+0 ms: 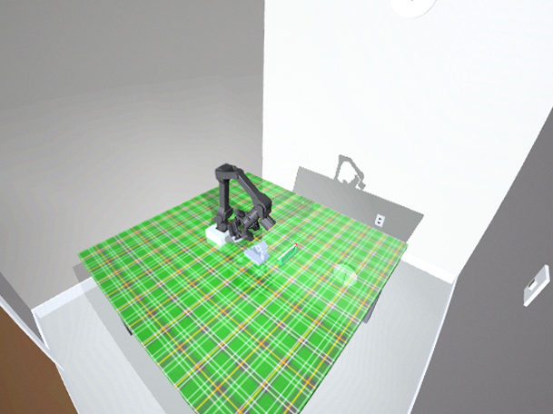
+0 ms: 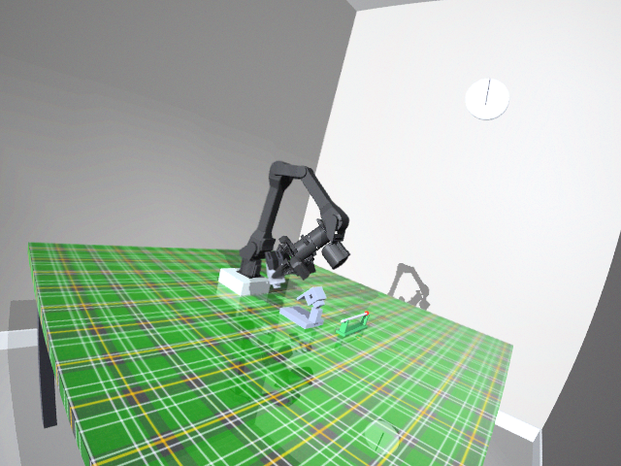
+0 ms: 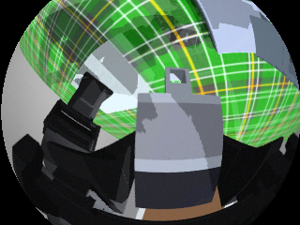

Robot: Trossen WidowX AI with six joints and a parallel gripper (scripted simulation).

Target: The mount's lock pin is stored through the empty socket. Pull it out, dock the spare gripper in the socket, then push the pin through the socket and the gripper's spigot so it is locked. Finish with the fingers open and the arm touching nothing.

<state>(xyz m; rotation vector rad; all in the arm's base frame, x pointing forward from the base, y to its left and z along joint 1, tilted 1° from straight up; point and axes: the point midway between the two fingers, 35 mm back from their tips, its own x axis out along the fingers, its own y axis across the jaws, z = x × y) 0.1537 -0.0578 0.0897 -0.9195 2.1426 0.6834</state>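
Right now my gripper tip is 260 mm short of the green u-shaped cradle, 120 mm to the right of it and 80 mm above it. From my gripper tip the other things lie so: light grey mount: 140 mm ahead, 30 mm to the left, 50 mm below; spare gripper: 10 mm ahead, 10 mm to the left, 10 mm above.
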